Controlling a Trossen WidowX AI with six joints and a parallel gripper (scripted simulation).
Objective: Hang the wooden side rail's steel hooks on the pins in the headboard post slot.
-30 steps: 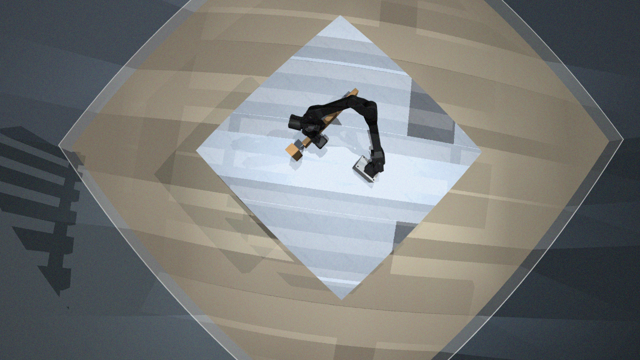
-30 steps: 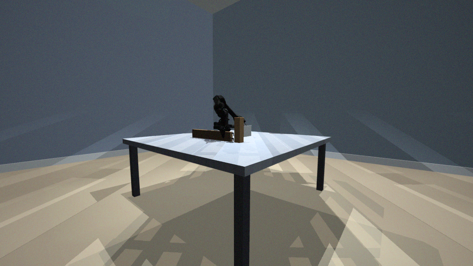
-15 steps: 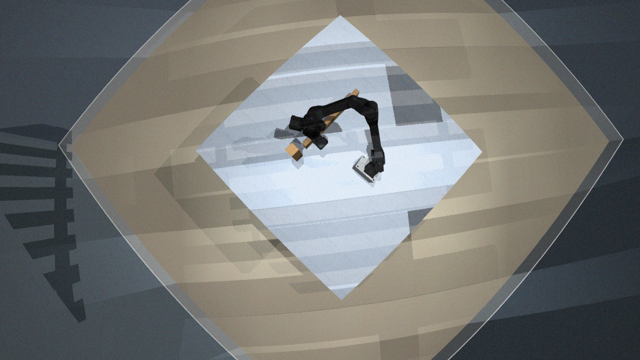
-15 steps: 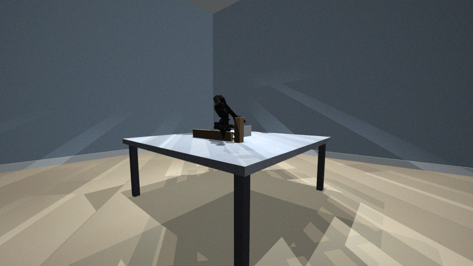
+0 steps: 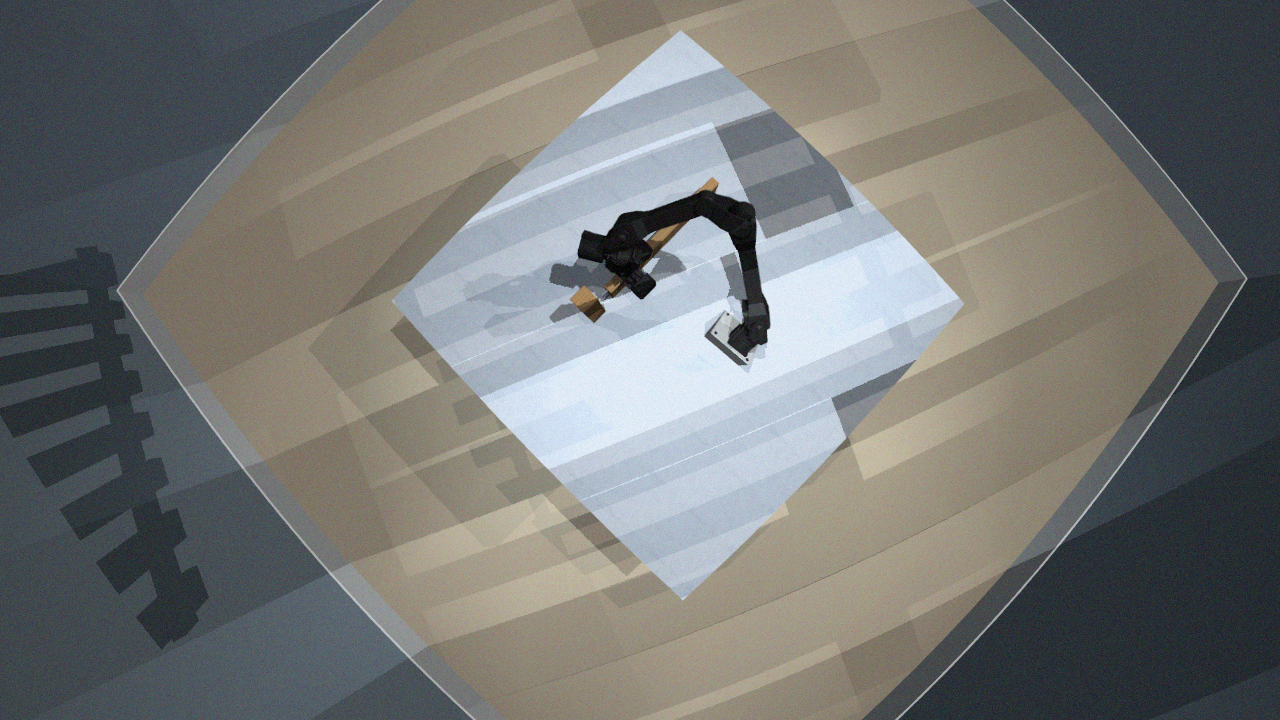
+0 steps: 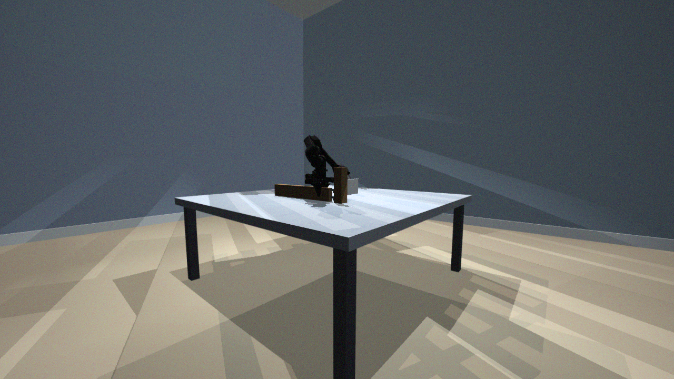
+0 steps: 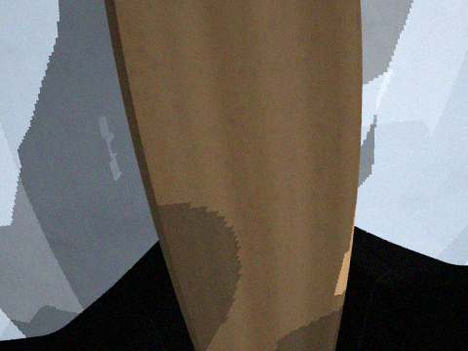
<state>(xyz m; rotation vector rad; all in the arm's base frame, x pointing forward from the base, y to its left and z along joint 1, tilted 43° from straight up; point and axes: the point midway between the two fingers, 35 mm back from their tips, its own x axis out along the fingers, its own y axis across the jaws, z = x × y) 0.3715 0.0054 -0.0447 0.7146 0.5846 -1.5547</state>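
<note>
The headboard post lies 13 cm to the left of my gripper tip, 7 cm above it and 2 cm ahead of it.
</note>
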